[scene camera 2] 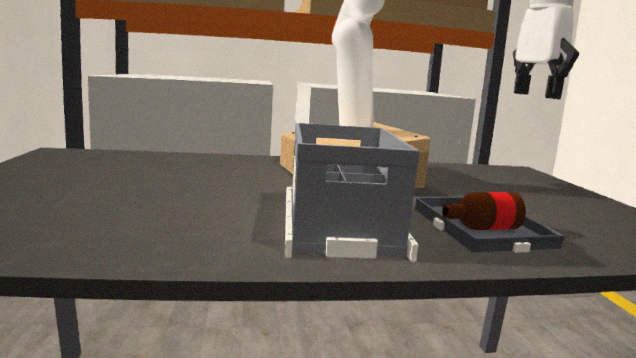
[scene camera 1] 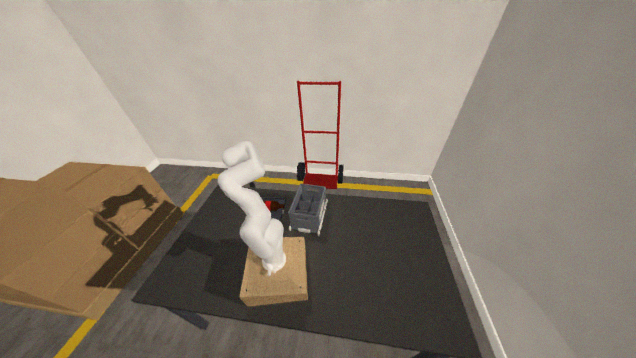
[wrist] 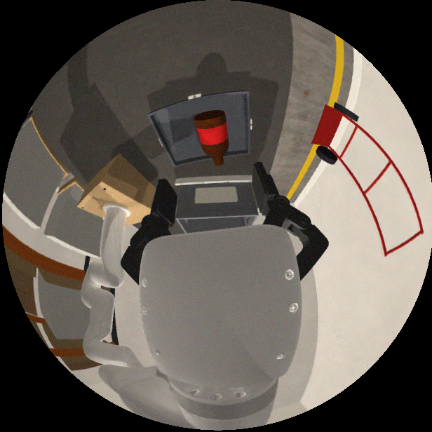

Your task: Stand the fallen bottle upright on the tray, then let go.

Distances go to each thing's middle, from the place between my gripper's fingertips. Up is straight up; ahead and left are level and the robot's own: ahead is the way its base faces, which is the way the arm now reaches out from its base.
My hand is 10 mm past the brown bottle [scene camera 2: 479, 210], 80 mm to the left of it and 230 mm above it.
